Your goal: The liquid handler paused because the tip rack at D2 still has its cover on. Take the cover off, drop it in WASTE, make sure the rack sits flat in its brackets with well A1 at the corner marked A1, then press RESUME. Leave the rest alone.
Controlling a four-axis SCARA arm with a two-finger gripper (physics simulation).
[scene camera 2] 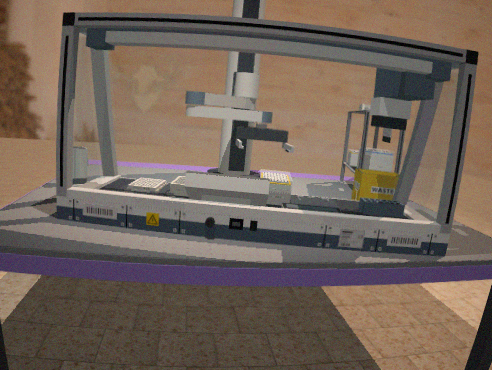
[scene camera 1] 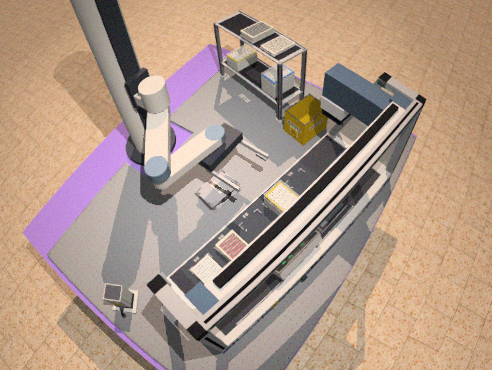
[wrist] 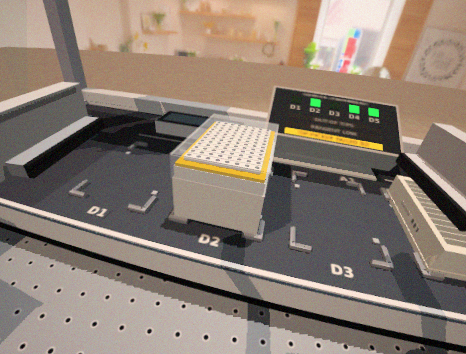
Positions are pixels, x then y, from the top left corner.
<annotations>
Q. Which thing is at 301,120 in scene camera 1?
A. A yellow WASTE bin.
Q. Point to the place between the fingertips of the gripper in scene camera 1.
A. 253,173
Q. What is the gripper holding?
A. Nothing.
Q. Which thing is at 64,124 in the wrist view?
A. The gripper.
</annotations>
